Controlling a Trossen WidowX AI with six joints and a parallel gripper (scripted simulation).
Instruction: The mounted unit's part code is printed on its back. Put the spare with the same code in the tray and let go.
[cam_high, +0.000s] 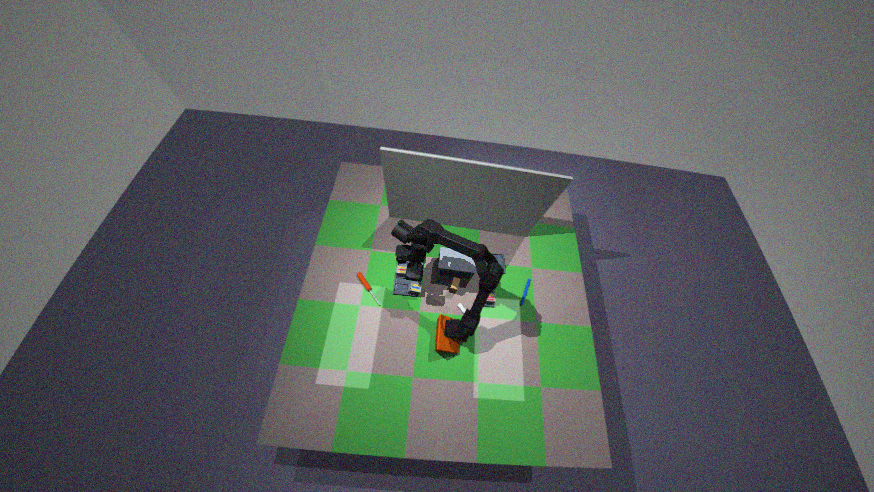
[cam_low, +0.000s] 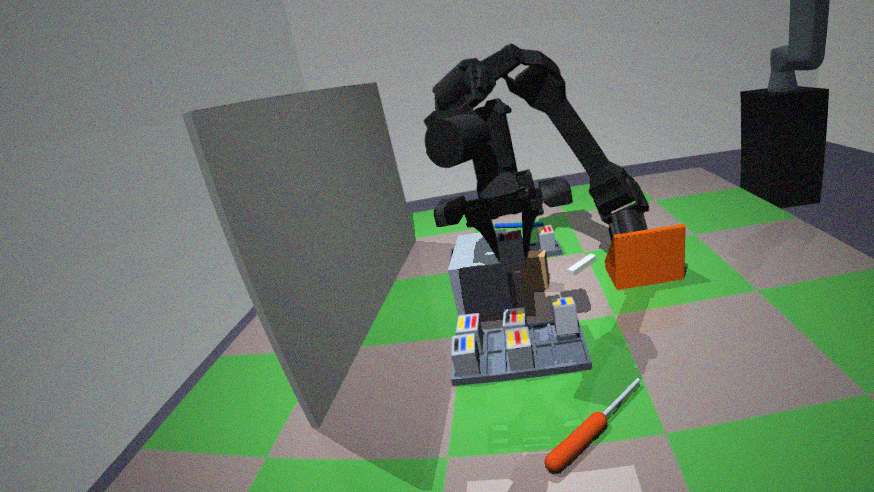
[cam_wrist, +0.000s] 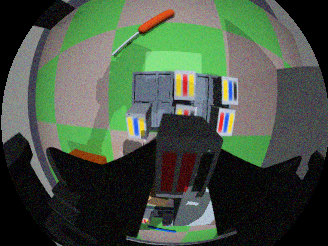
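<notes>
Now: the grey mounted unit 17 cm to the right of my gripper tip, 10 cm below it and 7 cm ahead of it. The rest, counted from my gripper tip: small white piece: 24 cm to the right, 14 cm below, 13 cm behind; then tan piece: 18 cm to the right, 11 cm below, 3 cm behind; then tall grey panel: 30 cm ahead, 18 cm to the right, 8 cm above.
</notes>
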